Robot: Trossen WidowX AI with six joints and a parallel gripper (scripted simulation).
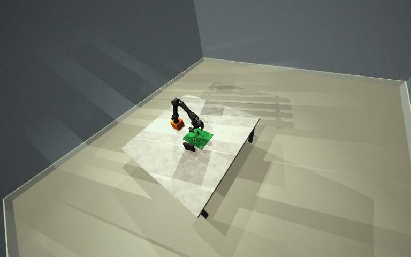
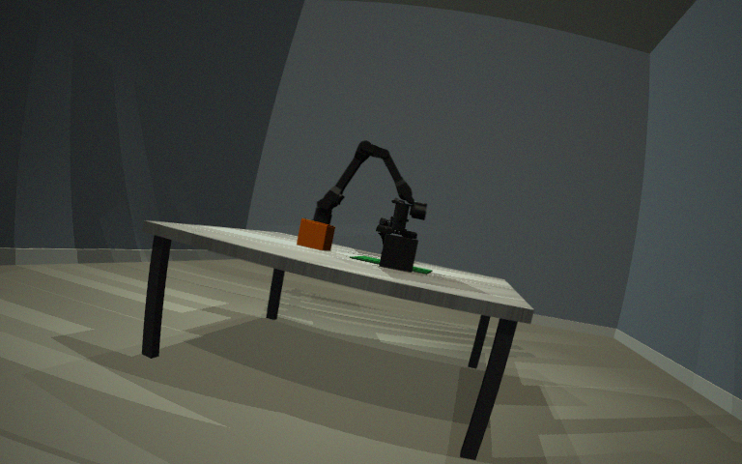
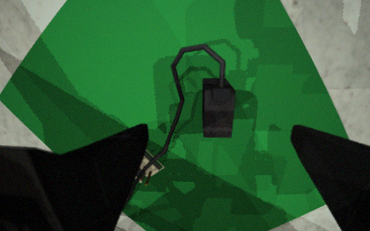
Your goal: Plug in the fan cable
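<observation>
My gripper tip is 1 cm past the black plug and 2 cm above it. Round my gripper tip: black fan 9 cm ahead, 20 cm to the right, 1 cm above; then board 2 cm ahead, 4 cm to the right, 6 cm below; then white four-pin fan header 2 cm ahead, 8 cm to the right, 5 cm below.
</observation>
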